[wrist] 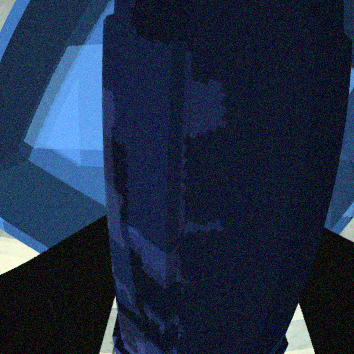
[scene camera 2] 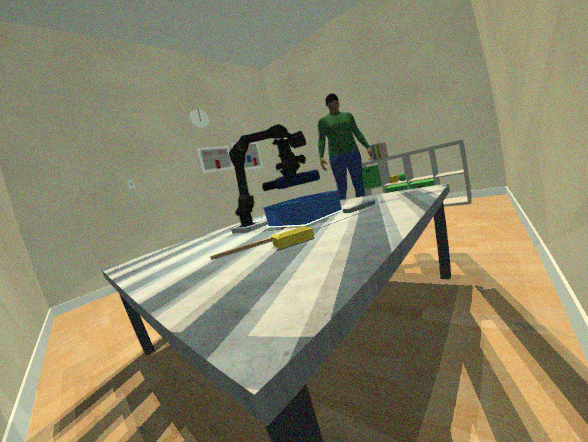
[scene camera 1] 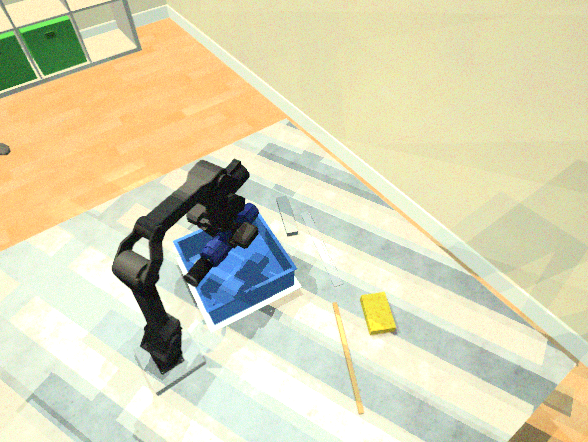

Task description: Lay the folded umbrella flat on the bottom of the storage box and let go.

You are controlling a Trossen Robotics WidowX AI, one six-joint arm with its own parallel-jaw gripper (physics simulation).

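Frame: origin at the arm's base, x ahead, y left, z up, level; metres.
Seen in the pictures: gripper, fingertip midpoint: (wrist: 206, 225) (scene camera 2: 293, 183) (scene camera 1: 226, 243); arm's base at its link origin: (scene camera 2: 247, 225) (scene camera 1: 168, 357).
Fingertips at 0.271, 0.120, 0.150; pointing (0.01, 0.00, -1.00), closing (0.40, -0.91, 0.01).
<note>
Offsets run from my fingertips to a thing's top centre, as dx, dy, dz.
The folded umbrella {-0.009, -0.003, +0.045} (scene camera 1: 216, 250) (scene camera 2: 302, 179) (wrist: 225, 175) is dark blue with a black handle. My gripper (scene camera 1: 224, 227) (scene camera 2: 290, 175) (wrist: 206, 225) is shut on its middle, a black finger on each side. The blue storage box {+0.015, +0.008, -0.076} (scene camera 1: 255, 296) (scene camera 2: 302, 210) (wrist: 45, 192) stands open on the table. The umbrella hangs roughly level above the box, with a gap between it and the rim in scene camera 2. In scene camera 1 it crosses the box diagonally, its handle over the left wall. The umbrella hides much of the box in the wrist view.
A yellow block {+0.256, -0.349, -0.143} (scene camera 1: 378, 313) (scene camera 2: 294, 238) and a thin wooden stick {+0.114, -0.384, -0.161} (scene camera 1: 348, 360) (scene camera 2: 240, 249) lie on the table on the near side of the box in scene camera 2. A flat grey bar {+0.263, +0.094, -0.155} (scene camera 1: 287, 217) (scene camera 2: 358, 205) lies beyond the box. A person (scene camera 2: 340, 132) stands behind the table.
</note>
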